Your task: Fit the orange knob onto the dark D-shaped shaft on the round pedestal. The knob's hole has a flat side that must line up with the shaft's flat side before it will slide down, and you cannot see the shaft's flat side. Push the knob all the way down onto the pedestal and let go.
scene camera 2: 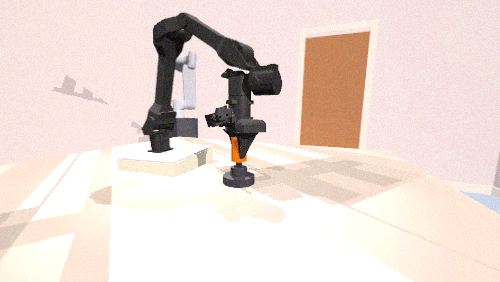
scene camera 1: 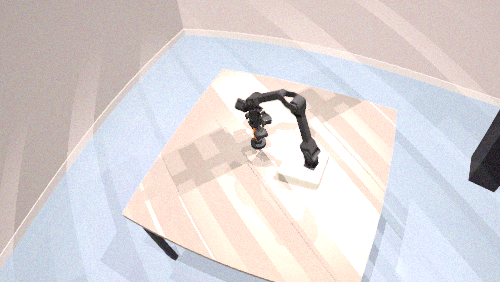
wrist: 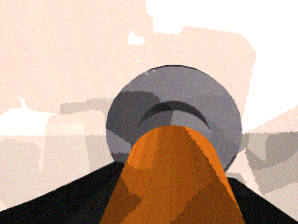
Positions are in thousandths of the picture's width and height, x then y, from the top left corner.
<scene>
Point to a pedestal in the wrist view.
576, 422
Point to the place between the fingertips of my gripper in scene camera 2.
At 479, 555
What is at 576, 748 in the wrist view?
An orange knob.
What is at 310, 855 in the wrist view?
My gripper.
</scene>
